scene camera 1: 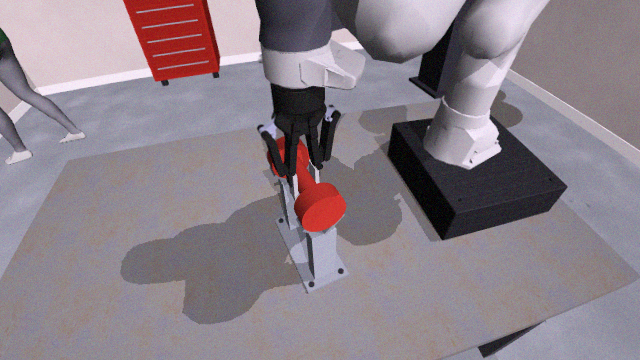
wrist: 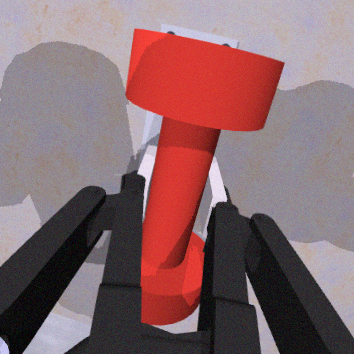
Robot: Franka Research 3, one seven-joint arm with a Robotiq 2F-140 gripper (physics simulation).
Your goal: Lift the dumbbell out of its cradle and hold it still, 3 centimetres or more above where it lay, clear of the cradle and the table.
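Observation:
The red dumbbell (scene camera 1: pixel 320 207) (wrist: pixel 185 185) lies in its grey cradle (scene camera 1: pixel 325 252) (wrist: pixel 197 36), its near head resting at the top of the near post. The far head is partly hidden behind the fingers in the scene view. My gripper (scene camera 1: pixel 306 180) (wrist: pixel 178 166) points down and is shut on the dumbbell's handle between the two heads, one light pad on each side. The cradle's base plate sits on the table, and its far post is partly hidden by the dumbbell and fingers.
The table (scene camera 1: pixel 100 200) (wrist: pixel 315 30) carries the cradle and the arm's black base block (scene camera 1: pixel 500 175), to the right of the dumbbell. A red drawer cabinet (scene camera 1: pixel 175 40) stands on the floor behind. A person's legs (scene camera 1: pixel 30 85) show at the far left.

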